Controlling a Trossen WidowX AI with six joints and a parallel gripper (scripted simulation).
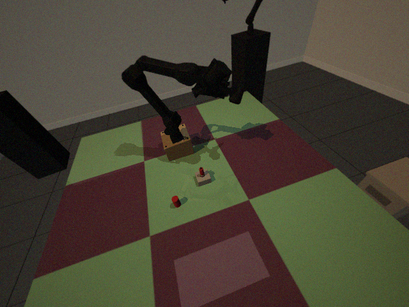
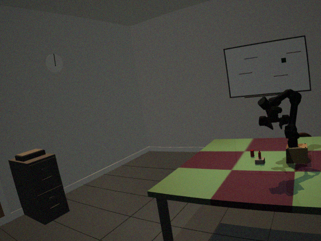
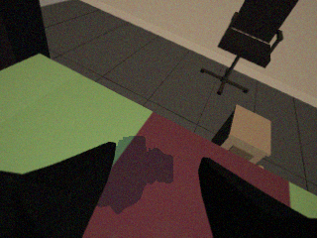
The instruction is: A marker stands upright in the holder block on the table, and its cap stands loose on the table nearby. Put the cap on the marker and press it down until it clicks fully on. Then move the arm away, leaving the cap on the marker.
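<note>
Right now the red cap is 200 mm ahead of my gripper tip, 420 mm to the right of it and 280 mm below it. Round my gripper tip: holder block 130 mm ahead, 260 mm to the right, 290 mm below.
</note>
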